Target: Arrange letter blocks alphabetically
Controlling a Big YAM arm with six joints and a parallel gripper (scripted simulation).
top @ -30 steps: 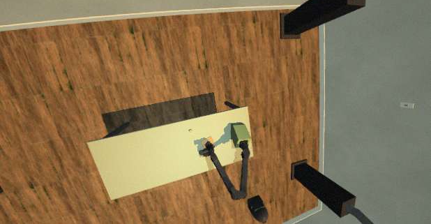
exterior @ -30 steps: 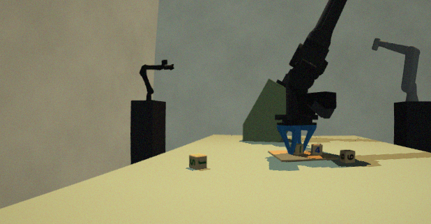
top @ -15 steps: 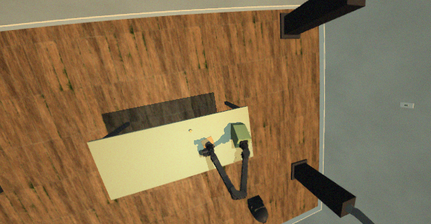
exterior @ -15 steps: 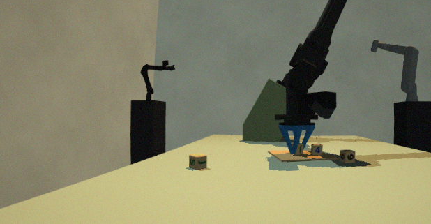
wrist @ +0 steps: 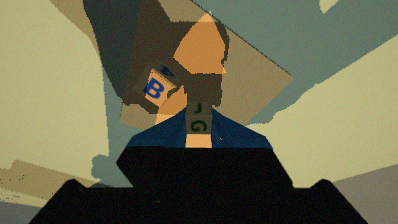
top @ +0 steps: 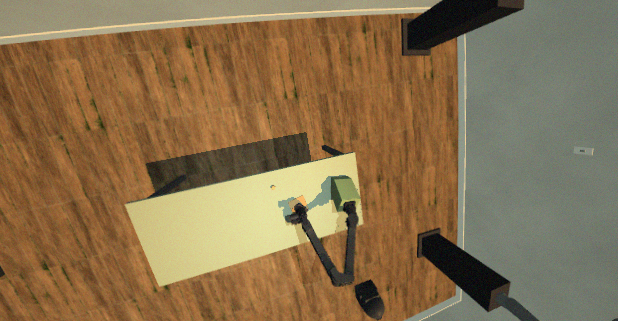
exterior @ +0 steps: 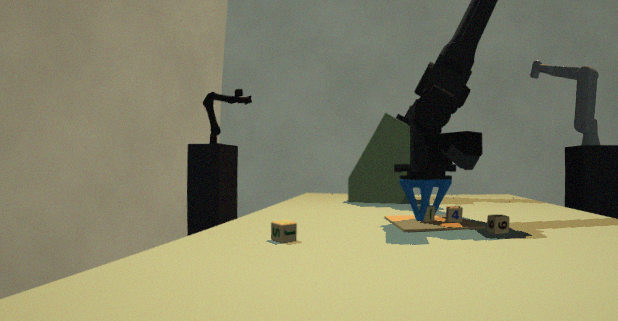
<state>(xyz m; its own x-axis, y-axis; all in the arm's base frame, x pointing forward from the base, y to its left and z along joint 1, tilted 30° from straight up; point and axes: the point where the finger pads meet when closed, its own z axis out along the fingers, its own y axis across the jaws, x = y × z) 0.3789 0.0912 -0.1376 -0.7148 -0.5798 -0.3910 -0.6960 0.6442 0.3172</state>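
Now: hand 10 mm to the right of the orange mat, 10 mm short of it and 10 mm above it. Round my hand: block: 50 mm to the left.
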